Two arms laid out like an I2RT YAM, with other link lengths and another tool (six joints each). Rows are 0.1 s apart.
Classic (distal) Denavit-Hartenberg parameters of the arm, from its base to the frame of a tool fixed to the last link. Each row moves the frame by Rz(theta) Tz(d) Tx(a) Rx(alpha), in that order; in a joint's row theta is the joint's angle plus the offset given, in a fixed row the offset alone. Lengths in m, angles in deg.
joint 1: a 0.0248, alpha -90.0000, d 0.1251, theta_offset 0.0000
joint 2: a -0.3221, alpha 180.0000, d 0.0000, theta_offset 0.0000
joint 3: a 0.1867, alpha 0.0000, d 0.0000, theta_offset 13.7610
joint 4: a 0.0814, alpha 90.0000, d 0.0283, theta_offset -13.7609
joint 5: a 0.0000, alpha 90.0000, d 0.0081, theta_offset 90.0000
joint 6: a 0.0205, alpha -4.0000, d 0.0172, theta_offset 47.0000
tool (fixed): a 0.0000, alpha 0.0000, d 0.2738, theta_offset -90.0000
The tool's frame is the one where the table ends.
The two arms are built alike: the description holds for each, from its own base.
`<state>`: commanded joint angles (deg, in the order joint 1, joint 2, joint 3, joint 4, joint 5, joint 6); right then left.
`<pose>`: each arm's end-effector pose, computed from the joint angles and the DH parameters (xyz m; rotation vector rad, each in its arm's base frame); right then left.
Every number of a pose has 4 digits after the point. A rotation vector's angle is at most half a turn.
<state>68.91 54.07 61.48 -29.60 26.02 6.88 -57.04 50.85 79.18 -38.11 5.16 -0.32</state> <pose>0.2557 0.2386 0.2902 -2.1176 0.0132 -1.0059 0.1278 -0.2974 0.4015 1.4166 -1.8697 1.8701</pose>
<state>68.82 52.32 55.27 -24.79 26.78 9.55 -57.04 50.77 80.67 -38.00 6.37 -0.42</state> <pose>0.2571 0.2345 0.2731 -2.1000 0.0736 -0.9924 0.1217 -0.2993 0.4156 1.3758 -1.8497 1.8909</pose>
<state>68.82 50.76 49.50 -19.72 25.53 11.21 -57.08 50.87 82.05 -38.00 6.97 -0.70</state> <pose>0.2517 0.2386 0.2580 -2.0742 0.0902 -0.9567 0.1183 -0.3002 0.4271 1.3522 -1.8304 1.9071</pose>
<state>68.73 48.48 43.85 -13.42 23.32 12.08 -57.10 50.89 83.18 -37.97 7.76 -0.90</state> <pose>0.2437 0.2461 0.2536 -2.0141 0.0894 -0.9208 0.1139 -0.3012 0.4370 1.3258 -1.8150 1.9194</pose>
